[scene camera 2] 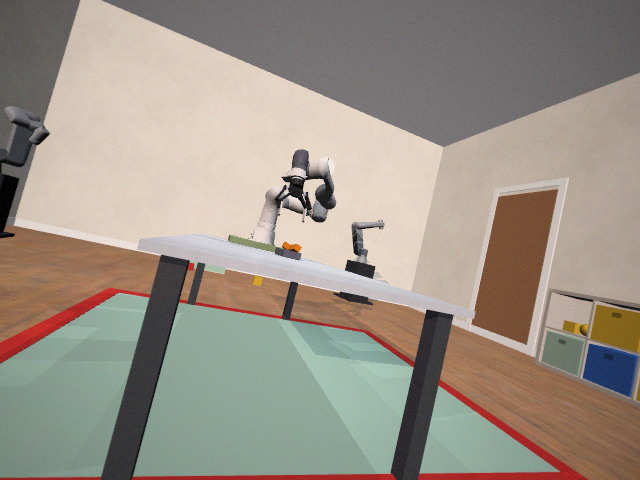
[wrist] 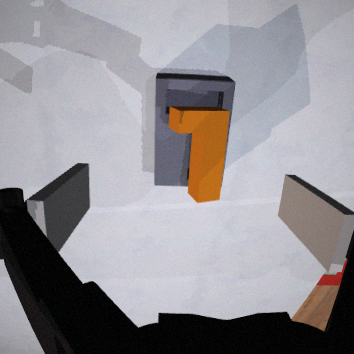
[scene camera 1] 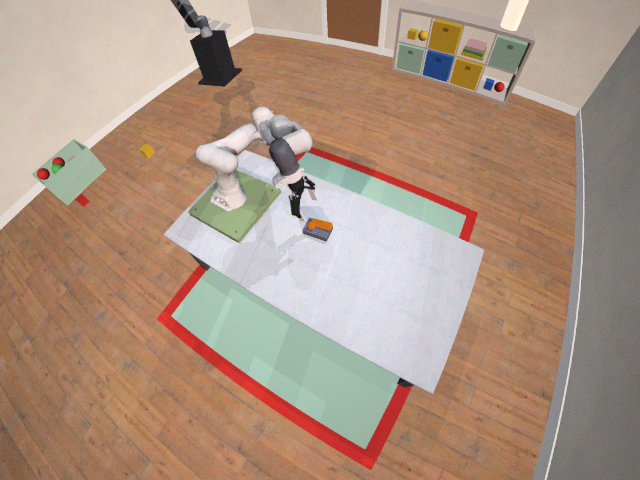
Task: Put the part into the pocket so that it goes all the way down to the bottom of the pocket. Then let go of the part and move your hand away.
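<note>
The orange L-shaped part [scene camera 1: 321, 224] [scene camera 2: 292, 246] [wrist: 207, 155] lies on top of the grey block [scene camera 1: 316, 234] [scene camera 2: 289, 254] [wrist: 170, 160] that has the pocket. Part of the pocket's recess shows beyond the part's short arm in the wrist view. The part stands up above the block's top, and its long arm reaches past the block's near edge in the wrist view. How much of it sits in the pocket is hidden. My gripper [scene camera 1: 307, 208] [scene camera 2: 292, 212] [wrist: 187, 190] is wide open and empty. It hangs above the table, on the arm-base side of the block.
The block stands on the light grey table [scene camera 1: 387, 289] [scene camera 2: 232, 260]. The arm's base stands on a green plate [scene camera 1: 237, 227] [scene camera 2: 248, 241] near the block. A shelf unit [scene camera 1: 465, 16] stands on the floor well beyond the table.
</note>
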